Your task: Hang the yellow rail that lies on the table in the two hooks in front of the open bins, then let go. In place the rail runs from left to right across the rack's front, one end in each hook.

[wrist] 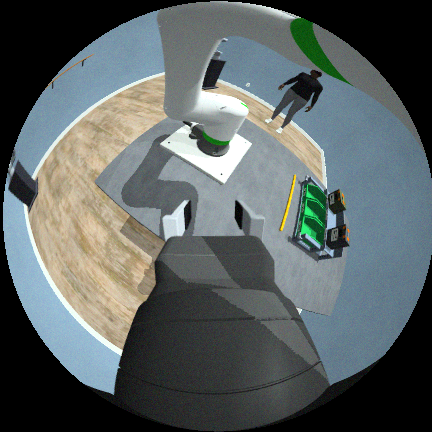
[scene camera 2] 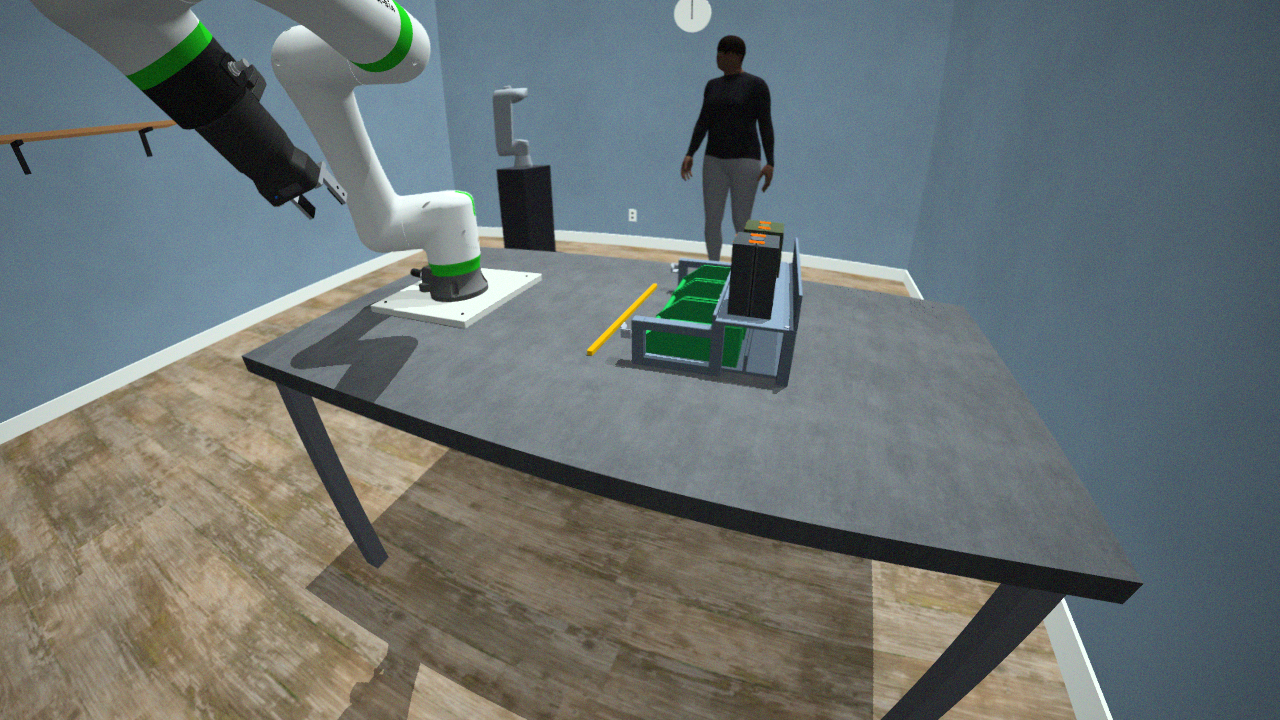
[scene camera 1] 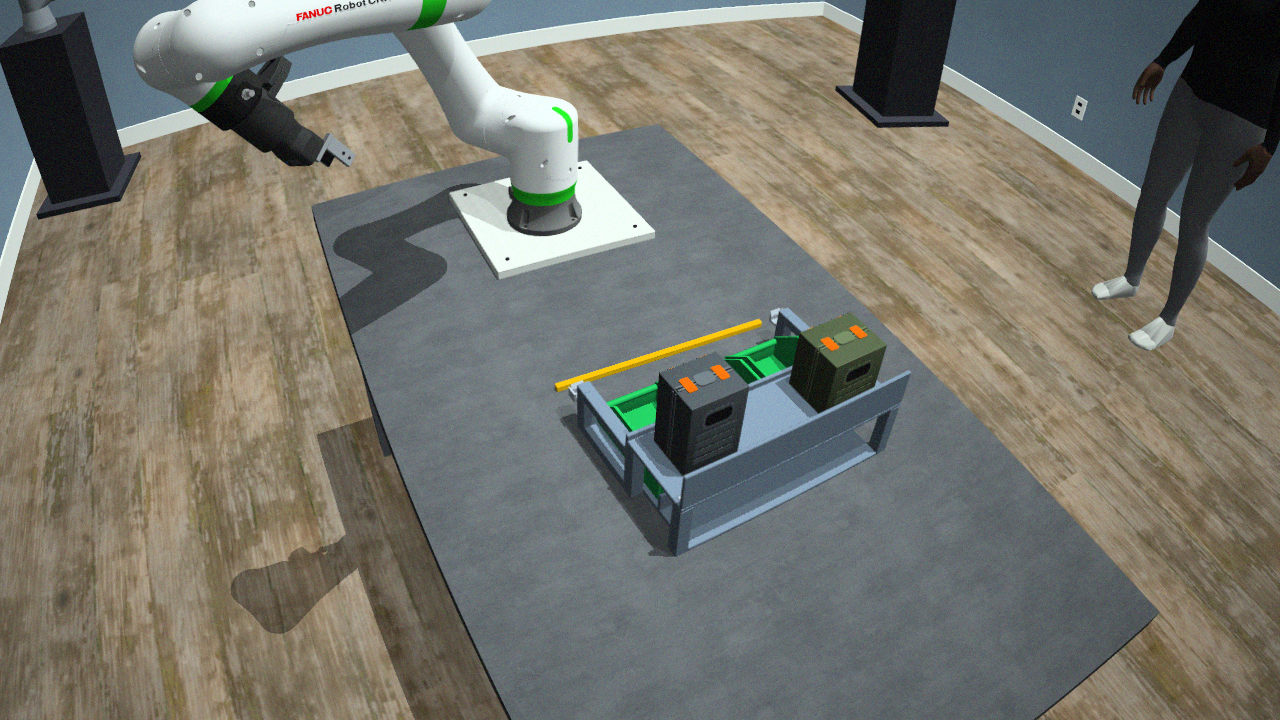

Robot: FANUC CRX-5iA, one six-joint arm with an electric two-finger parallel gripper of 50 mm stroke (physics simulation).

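Places are measured from the arm's base along level axes (x ahead, y left, z up), in millimetres.
Pixels of known places: gripper, between the fingertips: (wrist: 212, 208) (scene camera 2: 328, 206) (scene camera 1: 341, 160); arm's base, origin of its link: (wrist: 212, 144) (scene camera 2: 459, 291) (scene camera 1: 544, 216).
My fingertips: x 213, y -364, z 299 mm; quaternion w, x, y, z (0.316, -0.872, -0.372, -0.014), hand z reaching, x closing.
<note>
Ahead of a thing's pixels: the offset from my fingertips to its middle. "spot": to the spot under its first point. Level surfaces: height alone.
The yellow rail @(dx +220, dy +473, dz -312 mm) (scene camera 1: 658, 354) (scene camera 2: 622, 318) (wrist: 288, 202) lies on the table in front of the rack, on the side toward the robot base, roughly parallel to the rack's front. The rack @(dx +413, dy +515, dz -236 mm) (scene camera 1: 774, 488) (scene camera 2: 717, 356) has a small light hook at each front end: the near hook @(spot: dx +324, dy +304, dz -257 mm) (scene camera 1: 575, 390) (scene camera 2: 625, 331) and the far hook @(spot: dx +233, dy +657, dz -258 mm) (scene camera 1: 775, 316) (scene camera 2: 674, 268). The rail is apart from the rack in scene camera 2. My gripper (scene camera 1: 332, 154) (scene camera 2: 320, 198) (wrist: 212, 208) is open and empty, high up and well away from the rail, on the base's side of the table.
Green bins @(dx +412, dy +402, dz -273 mm) (scene camera 1: 637, 410) (scene camera 2: 693, 308) (wrist: 314, 212) sit in the rack. A black case @(dx +506, dy +420, dz -154 mm) (scene camera 1: 700, 416) (scene camera 2: 753, 277) and an olive case @(dx +452, dy +645, dz -166 mm) (scene camera 1: 838, 362) stand on its upper shelf. The robot base stands on a white plate (scene camera 1: 501, 255) (scene camera 2: 420, 308) on the table @(dz -316 mm) (scene camera 1: 805, 608) (scene camera 2: 895, 429). A person stands beyond the table.
</note>
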